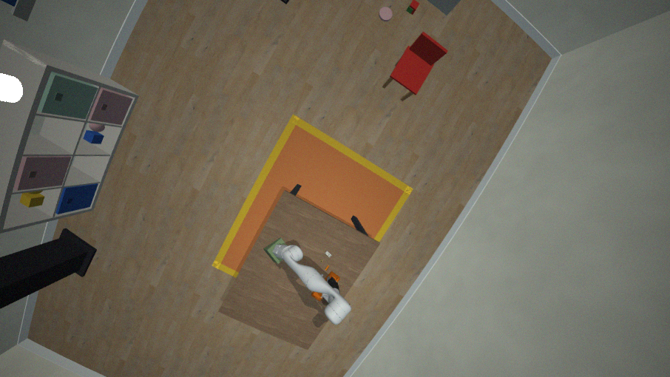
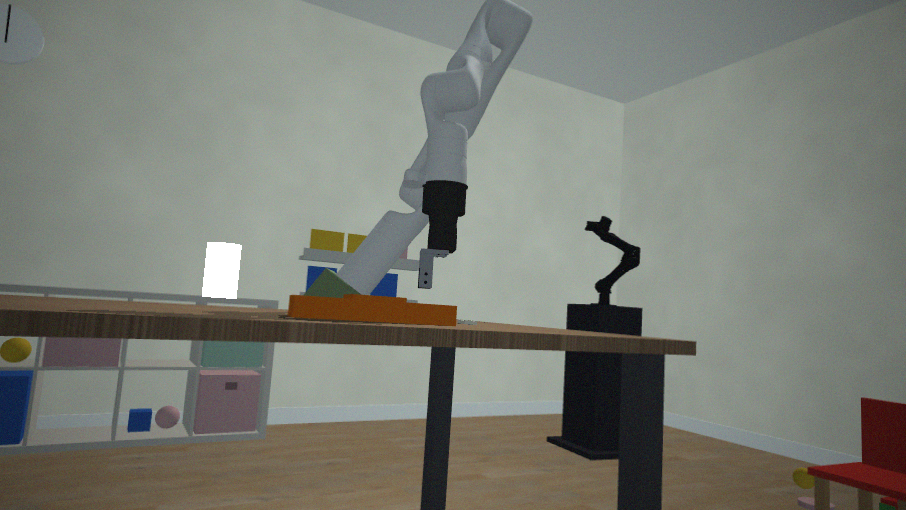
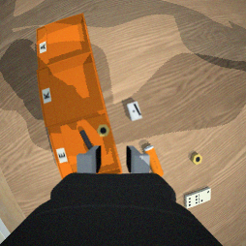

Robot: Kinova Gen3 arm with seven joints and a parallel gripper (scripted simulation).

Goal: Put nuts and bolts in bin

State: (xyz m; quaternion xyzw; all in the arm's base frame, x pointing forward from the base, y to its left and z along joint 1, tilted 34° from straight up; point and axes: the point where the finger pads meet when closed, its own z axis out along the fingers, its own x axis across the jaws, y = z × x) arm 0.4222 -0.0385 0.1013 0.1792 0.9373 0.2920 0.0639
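Right now my hand is 3 cm short of the dark bolt, 2 cm to the left of it and 6 cm above it. Also, from my hand: orange marker (5 cm behind, 4 cm to the left, 7 cm below); orange bin (3 cm ahead, 10 cm to the right, 6 cm below); white sharpener-like piece (4 cm behind, 5 cm to the right, 7 cm below).
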